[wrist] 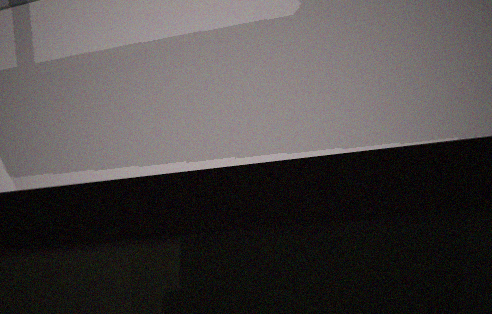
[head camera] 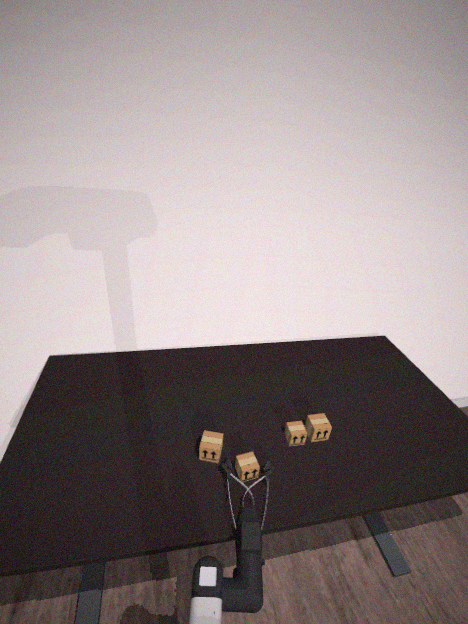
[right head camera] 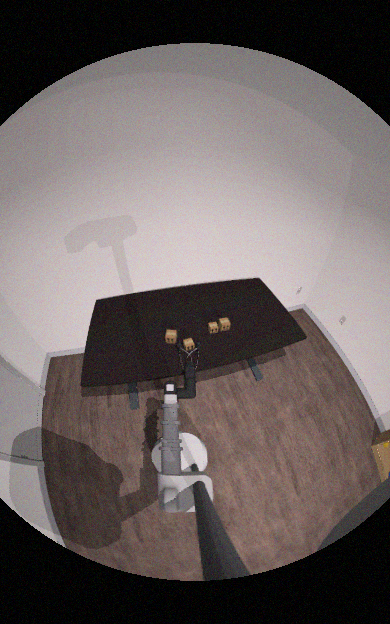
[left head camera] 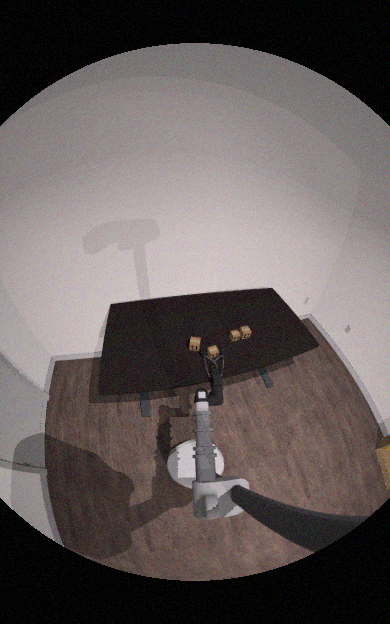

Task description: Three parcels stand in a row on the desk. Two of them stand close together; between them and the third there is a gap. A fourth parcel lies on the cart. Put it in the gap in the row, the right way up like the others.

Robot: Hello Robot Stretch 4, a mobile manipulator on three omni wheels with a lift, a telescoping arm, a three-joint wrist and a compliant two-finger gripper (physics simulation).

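Frame: origin at the robot's base, x down, y ahead, z right, level; millimetres.
Seen in the pictures: gripper, fingertip midpoint: (head camera: 247, 460) (right head camera: 188, 341) (left head camera: 212, 348); robot's base, origin of the base link: (right head camera: 180, 454) (left head camera: 194, 462).
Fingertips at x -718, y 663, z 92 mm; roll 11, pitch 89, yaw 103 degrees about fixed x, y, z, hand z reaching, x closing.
Pixels of each thing's top centre, then the offset from my fingertips to it. Level surfaces: height alone.
- fourth parcel, middle of its top: (head camera: 247, 461) (right head camera: 188, 341) (left head camera: 212, 349) dz -3, dx -25, dy -21 mm
- dark desk, its level: dx +26 mm
- left parcel, middle of its top: (head camera: 211, 440) (left head camera: 194, 340) (right head camera: 170, 333) dz -105, dx -33, dy +36 mm
The fourth parcel (head camera: 247, 465) (left head camera: 213, 351) (right head camera: 188, 343) stands on the dark desk (head camera: 125, 493) (left head camera: 145, 360) (right head camera: 125, 355), arrows pointing up, slightly turned. It is nearer the front edge than the row, in front of the gap and closer to the left parcel (head camera: 211, 446) (left head camera: 195, 343) (right head camera: 171, 336). The close pair is to the right: one parcel (head camera: 295, 433) (left head camera: 235, 335) (right head camera: 213, 327) beside another parcel (head camera: 318, 427) (left head camera: 245, 332) (right head camera: 224, 324). My gripper (head camera: 247, 467) (left head camera: 213, 354) (right head camera: 189, 345) is open, its fingertips apart on both sides of the fourth parcel. No parcel shows in the wrist view.
The wall (head camera: 241, 252) (wrist: 240, 100) rises behind the desk. The arm (left head camera: 204, 445) (right head camera: 171, 435) reaches over the desk's front edge. A yellow-brown box-like object (left head camera: 386, 457) (right head camera: 383, 457) is cut off at the right edge of both side head views.
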